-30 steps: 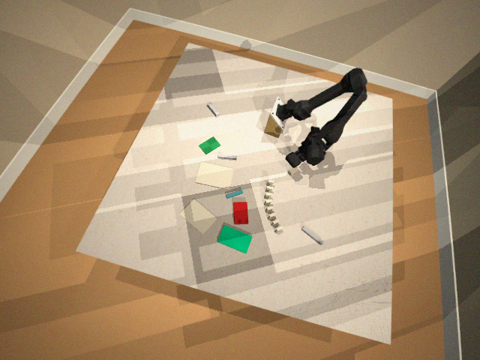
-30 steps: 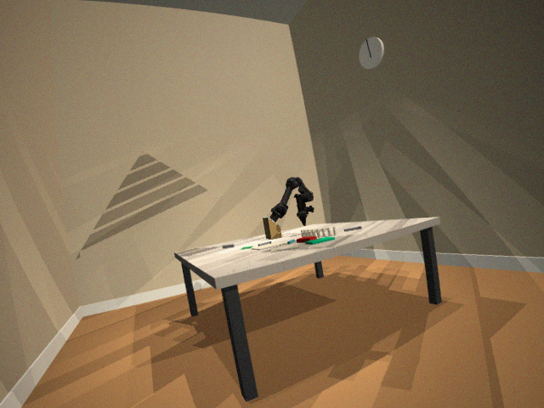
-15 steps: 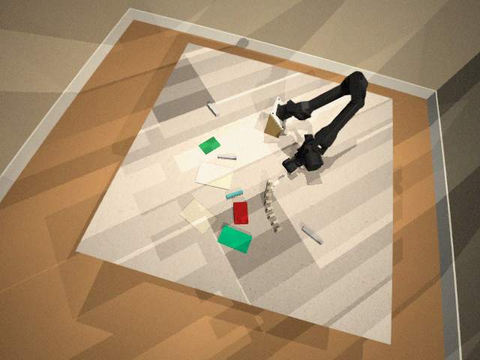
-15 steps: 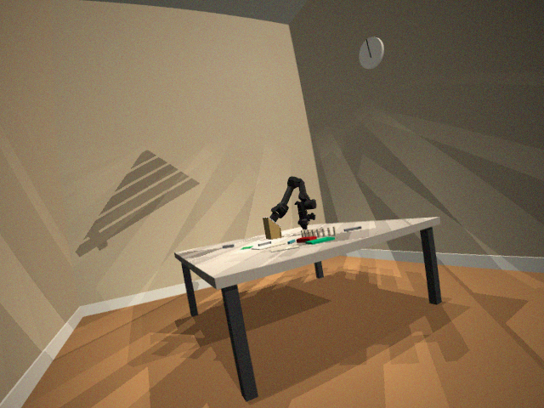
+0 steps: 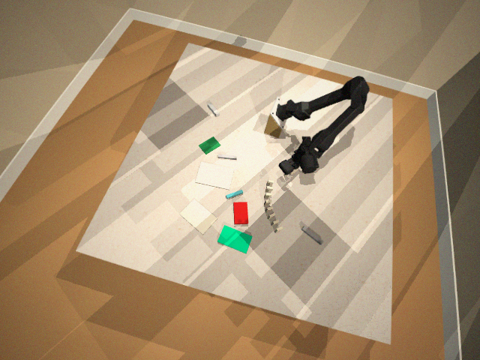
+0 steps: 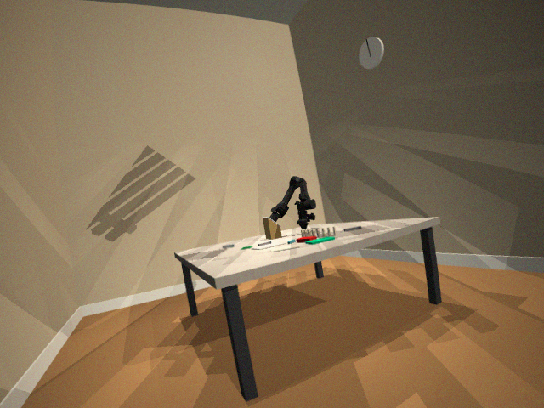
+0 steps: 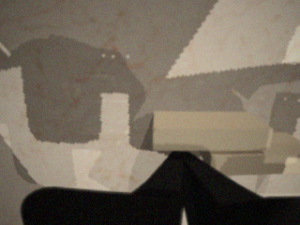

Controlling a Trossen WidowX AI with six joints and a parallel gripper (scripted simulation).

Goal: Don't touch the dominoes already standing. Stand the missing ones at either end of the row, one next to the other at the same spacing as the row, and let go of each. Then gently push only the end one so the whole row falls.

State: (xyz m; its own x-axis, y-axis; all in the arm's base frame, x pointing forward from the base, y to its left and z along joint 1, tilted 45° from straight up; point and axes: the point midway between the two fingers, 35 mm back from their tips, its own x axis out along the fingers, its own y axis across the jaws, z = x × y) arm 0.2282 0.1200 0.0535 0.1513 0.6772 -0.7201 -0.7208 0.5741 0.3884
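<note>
Right now my gripper tip is 310 mm short of the grey bar and 130 mm to the right of it. Round my gripper tip: dark green card: 420 mm to the right, 20 mm behind; red block: 290 mm ahead, 200 mm to the right; teal bar: 240 mm to the right, 210 mm ahead.
</note>
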